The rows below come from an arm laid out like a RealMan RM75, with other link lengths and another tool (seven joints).
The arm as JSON. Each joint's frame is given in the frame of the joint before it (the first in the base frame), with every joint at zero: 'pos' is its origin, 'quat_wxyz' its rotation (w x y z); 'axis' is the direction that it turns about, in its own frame. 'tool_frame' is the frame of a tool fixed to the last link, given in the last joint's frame.
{
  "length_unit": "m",
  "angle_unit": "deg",
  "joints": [
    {
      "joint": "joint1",
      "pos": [
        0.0,
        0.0,
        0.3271
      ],
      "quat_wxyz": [
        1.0,
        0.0,
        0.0,
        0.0
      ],
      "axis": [
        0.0,
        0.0,
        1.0
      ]
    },
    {
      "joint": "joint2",
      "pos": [
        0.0,
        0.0,
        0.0
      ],
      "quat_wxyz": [
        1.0,
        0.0,
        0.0,
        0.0
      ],
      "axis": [
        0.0,
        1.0,
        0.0
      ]
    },
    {
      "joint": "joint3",
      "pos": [
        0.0,
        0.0,
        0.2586
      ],
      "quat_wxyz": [
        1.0,
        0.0,
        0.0,
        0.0
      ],
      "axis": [
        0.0,
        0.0,
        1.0
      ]
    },
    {
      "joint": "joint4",
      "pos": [
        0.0,
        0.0,
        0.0
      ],
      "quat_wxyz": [
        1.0,
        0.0,
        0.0,
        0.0
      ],
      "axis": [
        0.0,
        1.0,
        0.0
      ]
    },
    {
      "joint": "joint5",
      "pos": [
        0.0,
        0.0,
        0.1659
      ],
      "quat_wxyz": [
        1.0,
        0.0,
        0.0,
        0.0
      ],
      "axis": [
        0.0,
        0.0,
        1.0
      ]
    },
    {
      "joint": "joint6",
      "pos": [
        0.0,
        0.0,
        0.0
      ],
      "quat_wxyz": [
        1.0,
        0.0,
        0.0,
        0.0
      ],
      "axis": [
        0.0,
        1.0,
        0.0
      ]
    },
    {
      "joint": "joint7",
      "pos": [
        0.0,
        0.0,
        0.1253
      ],
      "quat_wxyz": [
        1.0,
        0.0,
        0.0,
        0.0
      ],
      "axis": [
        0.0,
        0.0,
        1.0
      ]
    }
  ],
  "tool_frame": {
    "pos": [
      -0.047,
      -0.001,
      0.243
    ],
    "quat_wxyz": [
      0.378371,
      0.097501,
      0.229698,
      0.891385
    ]
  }
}
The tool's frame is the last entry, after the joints.
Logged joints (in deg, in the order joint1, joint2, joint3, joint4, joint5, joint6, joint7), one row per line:
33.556, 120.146, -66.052, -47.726, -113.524, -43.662, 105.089
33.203, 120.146, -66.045, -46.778, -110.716, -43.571, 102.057
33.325, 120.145, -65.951, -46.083, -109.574, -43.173, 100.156
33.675, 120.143, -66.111, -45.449, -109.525, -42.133, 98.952
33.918, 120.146, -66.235, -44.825, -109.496, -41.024, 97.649
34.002, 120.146, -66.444, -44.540, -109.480, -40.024, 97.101
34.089, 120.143, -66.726, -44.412, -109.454, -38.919, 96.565
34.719, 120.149, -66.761, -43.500, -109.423, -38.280, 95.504
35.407, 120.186, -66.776, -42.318, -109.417, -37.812, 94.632
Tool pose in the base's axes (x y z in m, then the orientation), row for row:
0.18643, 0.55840, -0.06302, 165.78, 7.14, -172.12
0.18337, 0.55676, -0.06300, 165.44, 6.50, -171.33
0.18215, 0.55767, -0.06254, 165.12, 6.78, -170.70
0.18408, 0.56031, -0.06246, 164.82, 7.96, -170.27
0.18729, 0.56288, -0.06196, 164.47, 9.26, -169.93
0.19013, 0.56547, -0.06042, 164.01, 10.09, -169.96
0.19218, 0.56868, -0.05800, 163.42, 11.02, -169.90
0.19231, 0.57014, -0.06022, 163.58, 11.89, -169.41
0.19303, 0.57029, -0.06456, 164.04, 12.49, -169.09
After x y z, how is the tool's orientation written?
As angles about the fixed x, y, z axes (roll, pitch, yaw), in degrees.
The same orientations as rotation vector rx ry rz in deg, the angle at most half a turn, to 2 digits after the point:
-13.19, 171.98, 22.20
-14.34, 172.58, 22.80
-15.35, 172.25, 23.34
-16.15, 171.02, 23.82
-16.84, 169.65, 24.37
-16.93, 168.75, 25.04
-17.20, 167.73, 25.90
-18.00, 166.86, 25.72
-18.46, 166.31, 25.09

